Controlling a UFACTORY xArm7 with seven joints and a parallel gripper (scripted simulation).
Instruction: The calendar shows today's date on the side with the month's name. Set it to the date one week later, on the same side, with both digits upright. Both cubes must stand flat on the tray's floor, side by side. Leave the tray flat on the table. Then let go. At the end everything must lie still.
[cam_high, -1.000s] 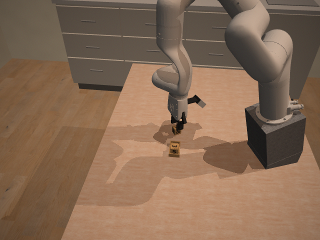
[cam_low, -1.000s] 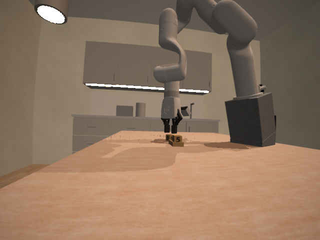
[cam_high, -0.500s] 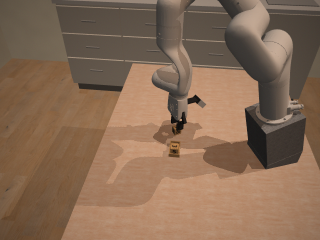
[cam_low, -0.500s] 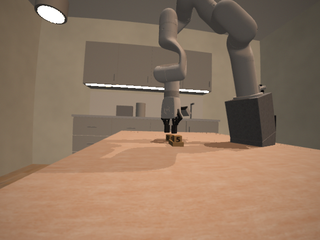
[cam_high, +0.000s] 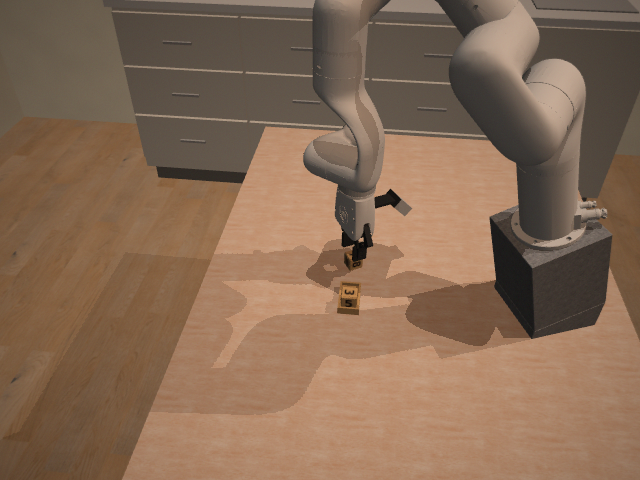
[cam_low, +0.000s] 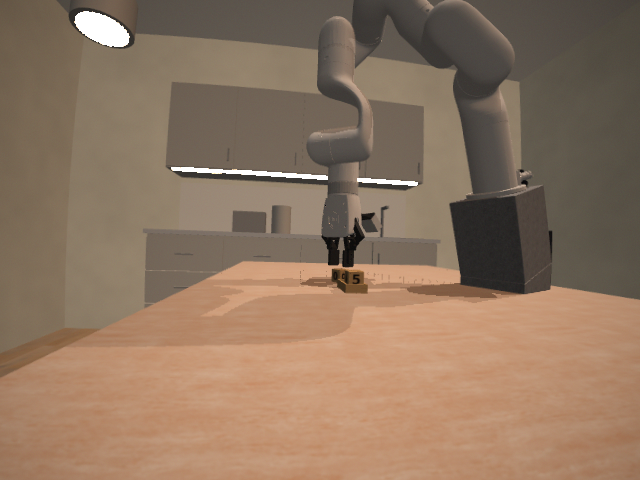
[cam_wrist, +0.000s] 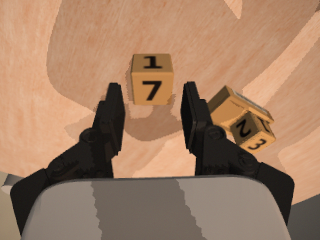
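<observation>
Now: the wooden cube 4 cm below my hand.
</observation>
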